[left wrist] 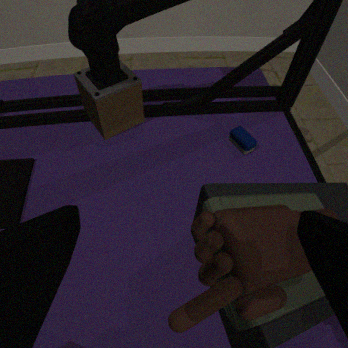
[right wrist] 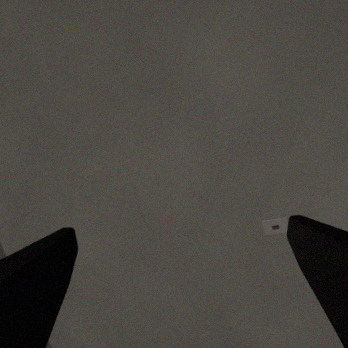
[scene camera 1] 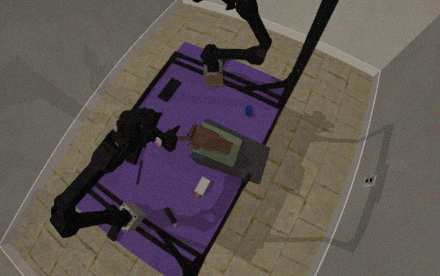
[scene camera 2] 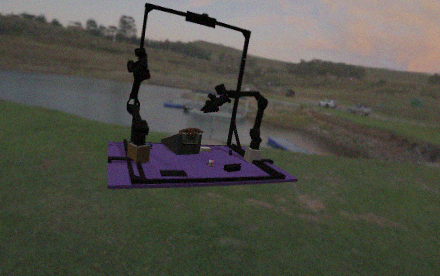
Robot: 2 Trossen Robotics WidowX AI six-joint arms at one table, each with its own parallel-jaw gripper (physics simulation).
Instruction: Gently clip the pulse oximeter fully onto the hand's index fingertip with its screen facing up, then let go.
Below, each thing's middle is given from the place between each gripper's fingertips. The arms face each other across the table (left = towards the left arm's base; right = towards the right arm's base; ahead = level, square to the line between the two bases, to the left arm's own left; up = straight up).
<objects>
I see the index finger [left wrist: 180, 319] 14 cm below my left hand, 2 cm to the left of it and 2 cm behind it.
The index finger is 48 cm to the left of my right hand, 43 cm below it and 17 cm behind it.
</objects>
